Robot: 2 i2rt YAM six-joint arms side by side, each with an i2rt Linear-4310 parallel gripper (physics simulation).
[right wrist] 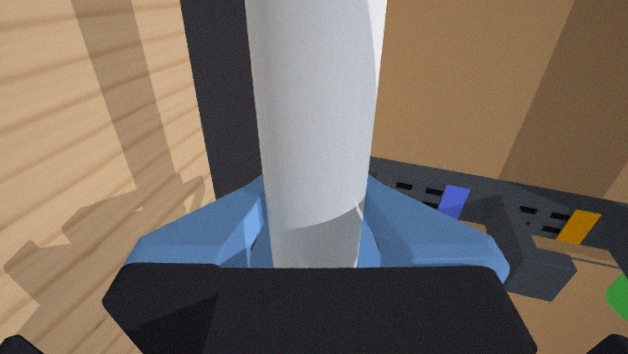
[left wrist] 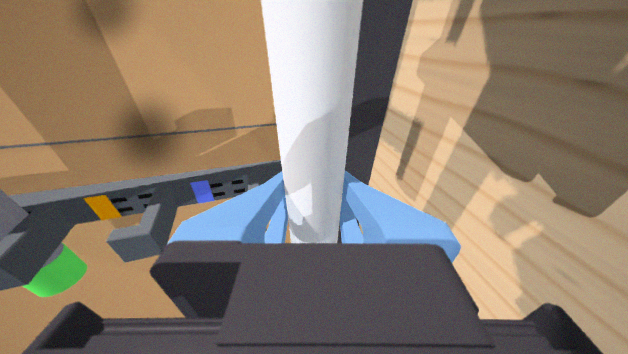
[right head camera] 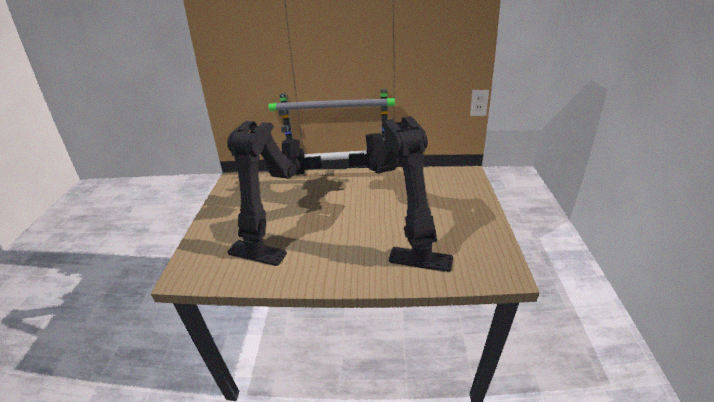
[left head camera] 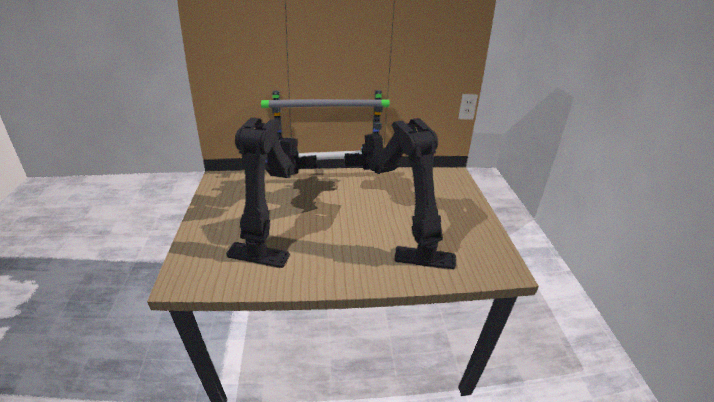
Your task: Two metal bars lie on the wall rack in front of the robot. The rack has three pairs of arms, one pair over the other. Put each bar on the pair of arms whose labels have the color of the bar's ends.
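Where they show: left gripper, between the fingertips: [left wrist: 313,177]; left arm's base, origin of its link: [right head camera: 256,253] [left head camera: 257,255]; right arm's base, origin of its link: [right head camera: 420,260] [left head camera: 425,258].
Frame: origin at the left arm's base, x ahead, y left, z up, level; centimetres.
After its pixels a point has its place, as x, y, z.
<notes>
The grey bar with green ends [left head camera: 325,103] @[56.0, -7.9, 32.3] [right head camera: 335,104] @[56.6, -9.8, 32.2] rests on the top, green-labelled arms of the wall rack [left head camera: 377,120] [right head camera: 286,122]; its green end also shows in the left wrist view [left wrist: 57,272] @[49.9, 14.7, 30.8] and right wrist view [right wrist: 619,297] @[64.0, -31.2, 30.4]. The white bar [left head camera: 332,155] @[49.3, -12.6, 13.1] [right head camera: 340,155] @[49.5, -13.1, 13.3] [left wrist: 316,90] @[46.2, -2.1, 12.4] [right wrist: 315,100] @[51.7, -21.6, 13.3] is level, low in front of the wall, below the blue labels. My left gripper [left head camera: 299,159] @[47.9, 4.7, 11.1] [right head camera: 303,159] @[47.9, 4.7, 11.1] [left wrist: 313,177] @[47.9, 4.7, 11.1] and right gripper [left head camera: 369,154] @[57.9, -25.3, 12.0] [right wrist: 316,220] @[57.9, -25.3, 12.0] are both shut on it. Its ends are hidden, as are the lowest rack arms.
The orange label [left wrist: 102,206] [right wrist: 578,226] and blue label [left wrist: 202,191] [right wrist: 454,201] show on the rack uprights, with an empty orange-level arm [left wrist: 137,239] @[48.6, 9.5, 22.8] [right wrist: 545,275] @[59.7, -28.5, 23.3] beside each gripper. The wooden table [left head camera: 350,280] @[-3.5, -31.6, 0.0] [right head camera: 350,280] @[-2.8, -34.5, 0.0] lies below; a dark skirting strip runs behind it.
</notes>
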